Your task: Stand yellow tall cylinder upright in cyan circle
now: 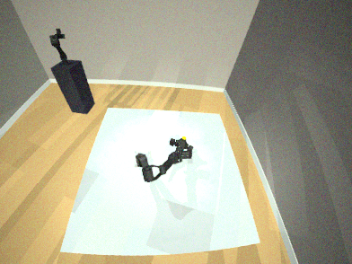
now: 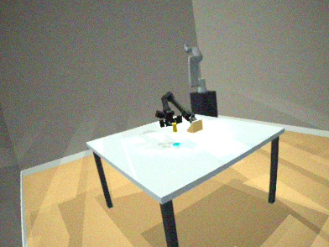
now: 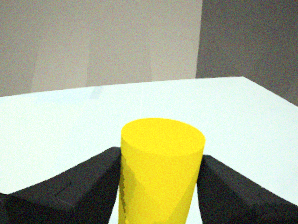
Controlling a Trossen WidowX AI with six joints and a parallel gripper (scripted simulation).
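Now: the cyan circle 10 mm to the right of my gripper tip and 160 mm below it. Round my gripper tip: yellow tall cylinder: 20 mm below.
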